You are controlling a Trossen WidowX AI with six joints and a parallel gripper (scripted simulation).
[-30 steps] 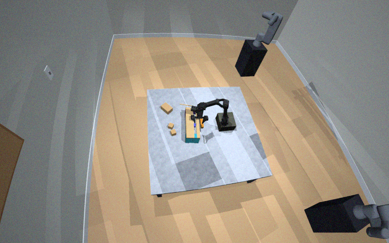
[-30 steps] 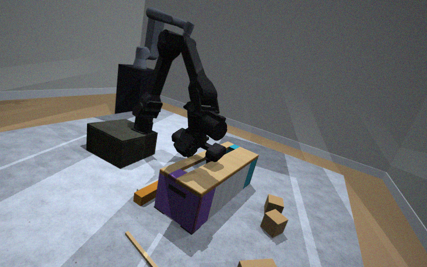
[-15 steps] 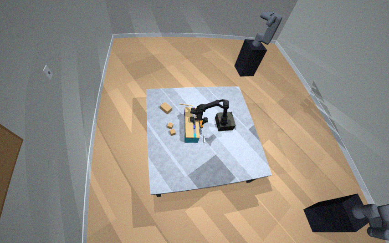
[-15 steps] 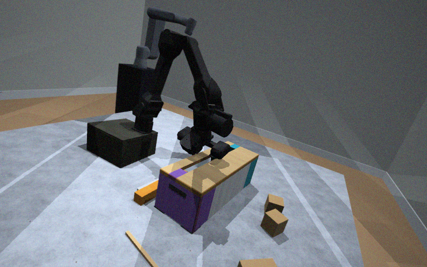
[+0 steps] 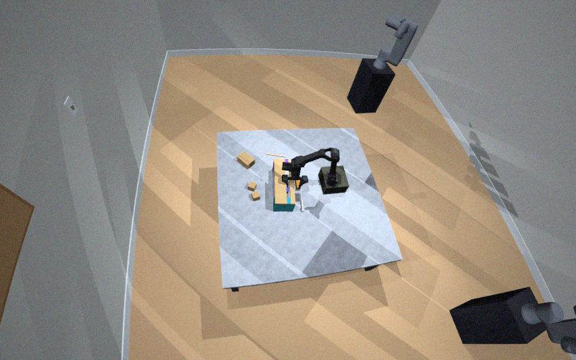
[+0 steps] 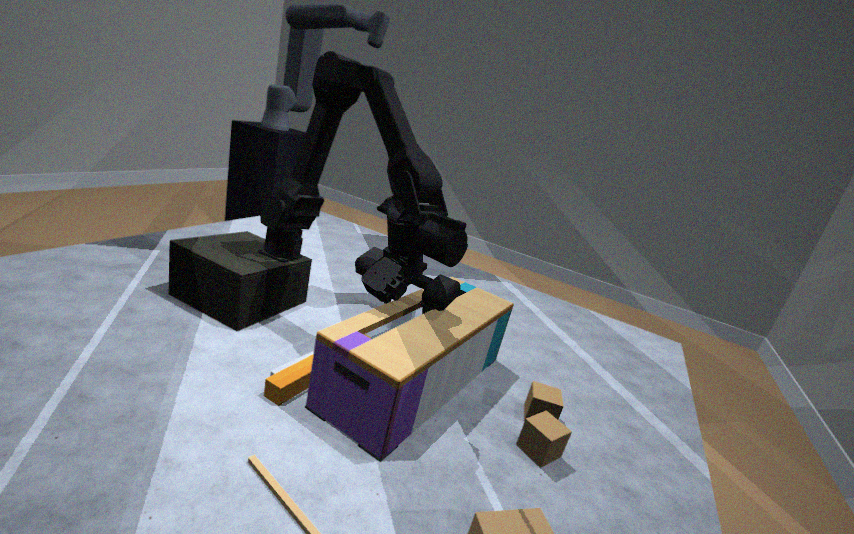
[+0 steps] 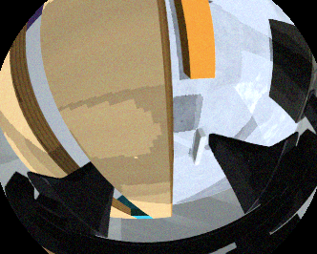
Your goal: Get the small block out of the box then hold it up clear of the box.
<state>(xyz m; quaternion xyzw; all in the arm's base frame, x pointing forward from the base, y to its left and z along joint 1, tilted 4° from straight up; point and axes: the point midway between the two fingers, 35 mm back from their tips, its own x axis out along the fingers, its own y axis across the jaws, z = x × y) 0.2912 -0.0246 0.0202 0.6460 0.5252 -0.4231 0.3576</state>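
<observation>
My gripper tip is 60 mm short of the blue block and 10 mm to the right of it. The rest, counted from my gripper tip: thin wooden stick (370 mm to the right, 80 mm below, 40 mm ahead); then box (40 mm to the right, 30 mm below, 20 mm ahead); then orange bar (130 mm to the right, 80 mm behind, 70 mm below).
</observation>
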